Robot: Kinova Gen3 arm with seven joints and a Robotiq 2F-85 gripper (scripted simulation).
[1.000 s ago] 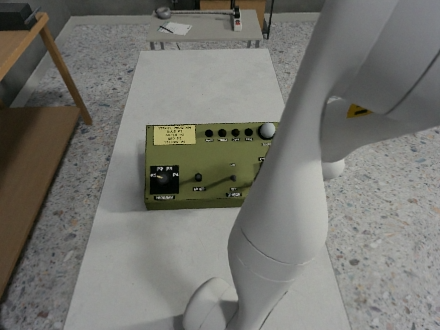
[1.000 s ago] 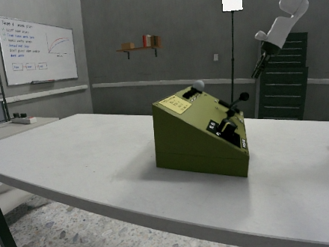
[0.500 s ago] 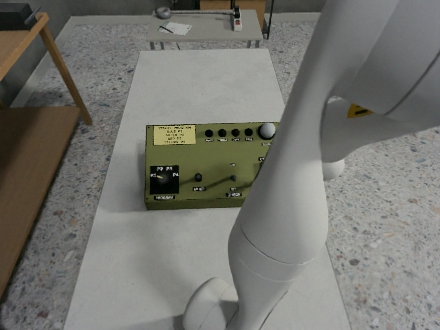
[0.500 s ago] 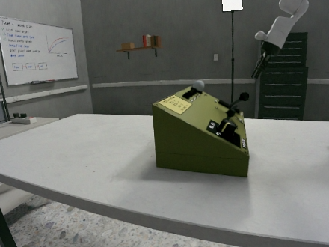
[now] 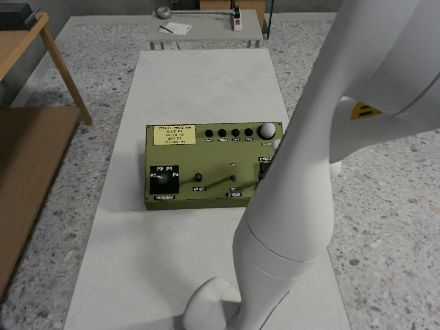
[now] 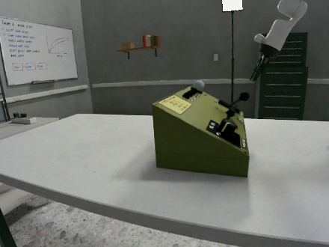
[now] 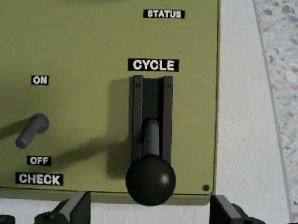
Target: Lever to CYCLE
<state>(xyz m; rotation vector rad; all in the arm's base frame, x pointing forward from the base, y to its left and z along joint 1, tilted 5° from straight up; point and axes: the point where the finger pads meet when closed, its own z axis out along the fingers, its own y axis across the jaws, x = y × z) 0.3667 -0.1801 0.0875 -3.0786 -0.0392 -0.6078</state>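
My hand is 80 mm short of the black ball-topped lever and 100 mm above it. From my hand the other things lie so: black rotary selector (90 mm ahead, 370 mm to the left, 120 mm below); then mode button (90 mm ahead, 240 mm to the left, 110 mm below); then grey check toggle (90 mm ahead, 120 mm to the left, 110 mm below).
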